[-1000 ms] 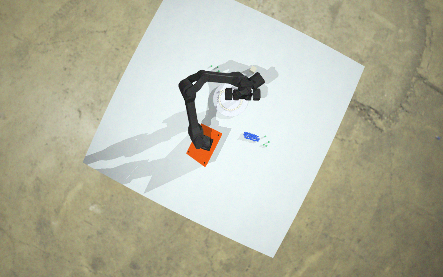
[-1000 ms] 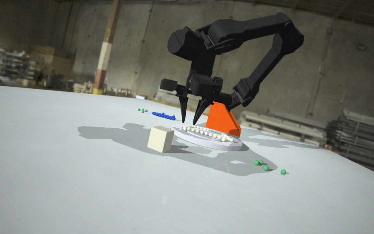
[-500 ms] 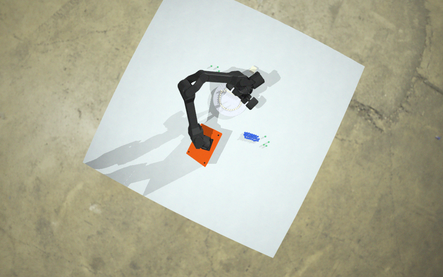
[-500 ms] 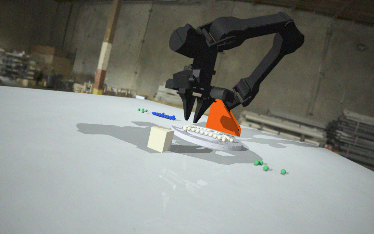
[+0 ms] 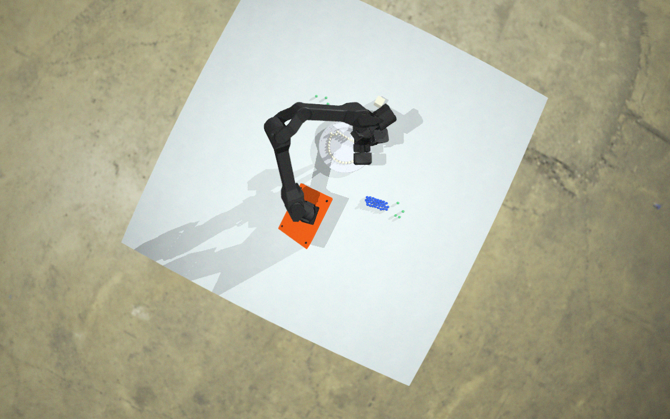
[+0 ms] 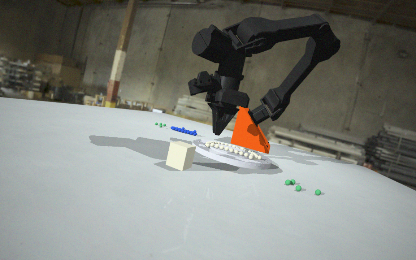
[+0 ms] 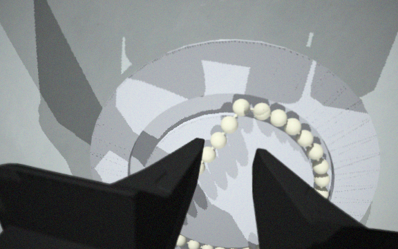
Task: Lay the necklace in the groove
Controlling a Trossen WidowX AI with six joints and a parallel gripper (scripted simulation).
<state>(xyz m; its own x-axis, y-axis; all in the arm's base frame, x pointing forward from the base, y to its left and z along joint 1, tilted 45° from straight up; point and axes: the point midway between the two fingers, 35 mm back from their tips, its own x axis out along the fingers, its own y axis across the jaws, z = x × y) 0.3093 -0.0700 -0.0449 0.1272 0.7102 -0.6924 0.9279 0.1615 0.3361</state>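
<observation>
Right now the round bead board is 50 mm to the left of my gripper tip, 30 mm below it and 30 mm behind it. Also, from my gripper tip: cream cube: 180 mm ahead, 30 mm below, 20 mm to the right.
</observation>
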